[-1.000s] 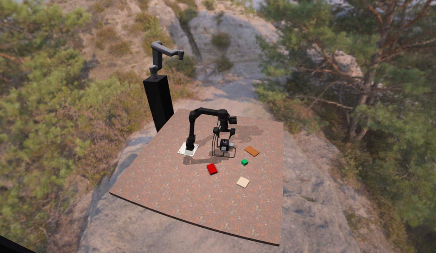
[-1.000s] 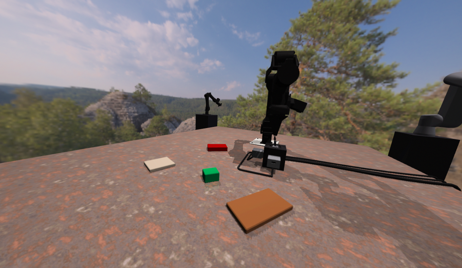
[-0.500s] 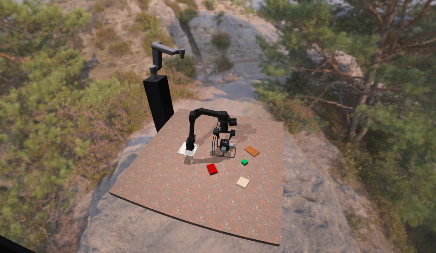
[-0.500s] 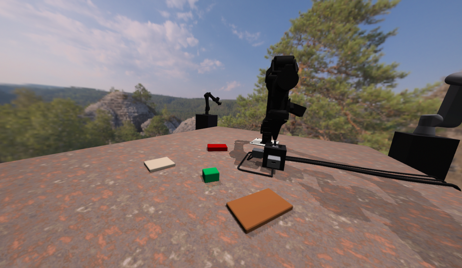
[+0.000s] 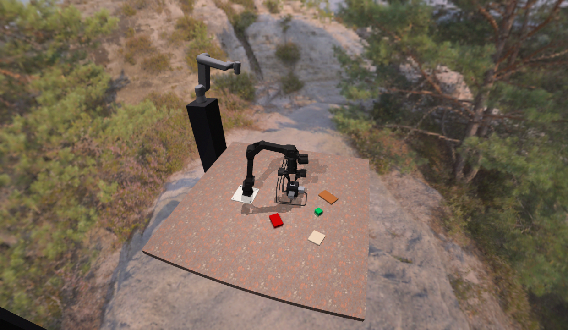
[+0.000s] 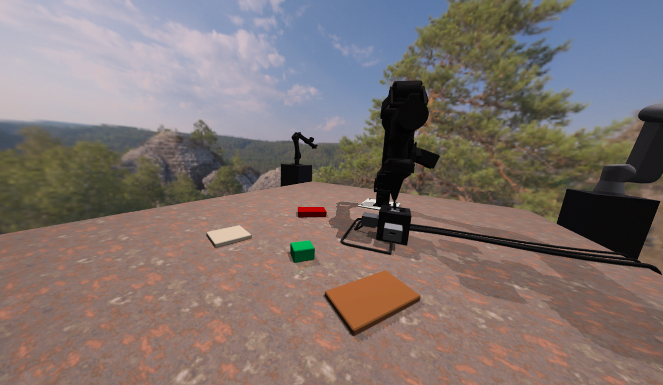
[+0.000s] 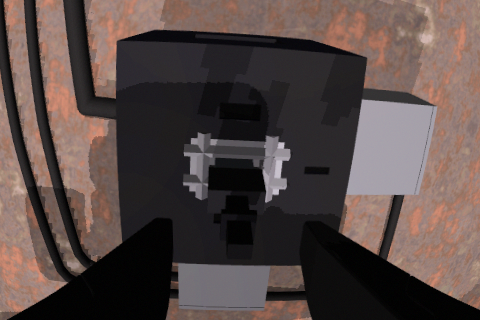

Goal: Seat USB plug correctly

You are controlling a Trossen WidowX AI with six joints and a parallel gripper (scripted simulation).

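The dark USB plug is 20 mm below my gripper tip. The rest, counted from my gripper tip: USB socket 40 mm below, 10 mm to the left; then green cube 210 mm ahead, 130 mm to the right, 90 mm below; then brown plate 250 mm ahead, 100 mm below, 20 mm to the left.
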